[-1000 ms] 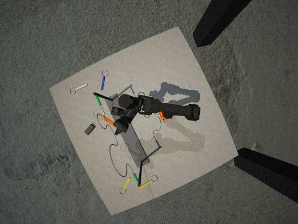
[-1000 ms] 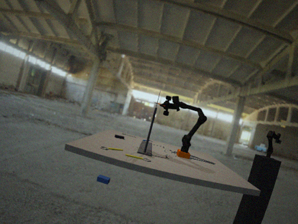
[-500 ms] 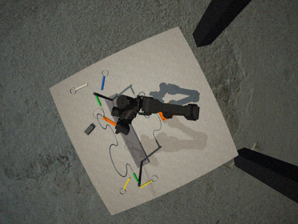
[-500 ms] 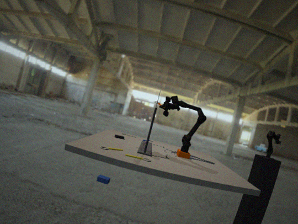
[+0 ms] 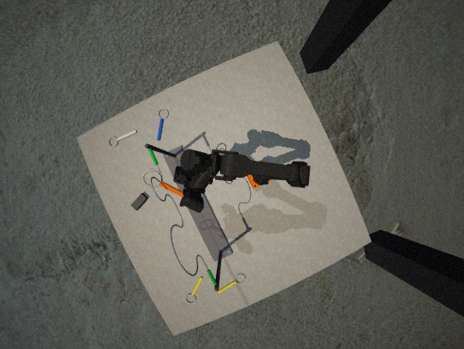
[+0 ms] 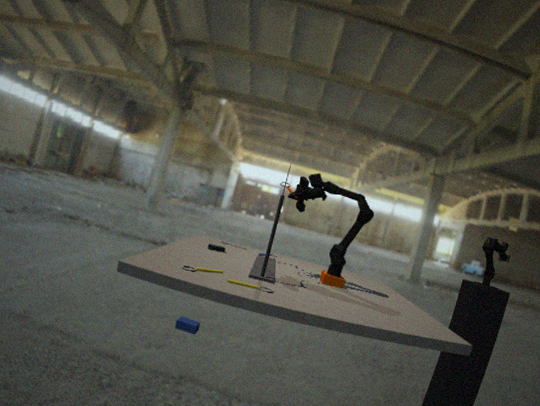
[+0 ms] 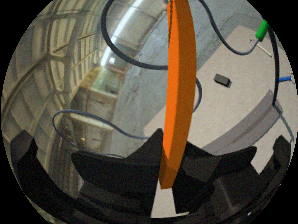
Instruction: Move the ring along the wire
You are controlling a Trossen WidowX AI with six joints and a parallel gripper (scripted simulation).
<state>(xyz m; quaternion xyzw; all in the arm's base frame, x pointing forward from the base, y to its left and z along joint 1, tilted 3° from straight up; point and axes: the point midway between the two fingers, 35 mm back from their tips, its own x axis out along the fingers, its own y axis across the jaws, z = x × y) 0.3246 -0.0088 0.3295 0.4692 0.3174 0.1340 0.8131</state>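
Right now my gripper tip is 20 mm short of the orange-handled ring, 80 mm to the left of it and 50 mm below it. Round my gripper tip: white-handled ring: 340 mm ahead, 420 mm to the right, 380 mm below; then blue-handled ring: 90 mm ahead, 440 mm to the right, 380 mm below; then dark block: 320 mm ahead, 50 mm to the right, 370 mm below.
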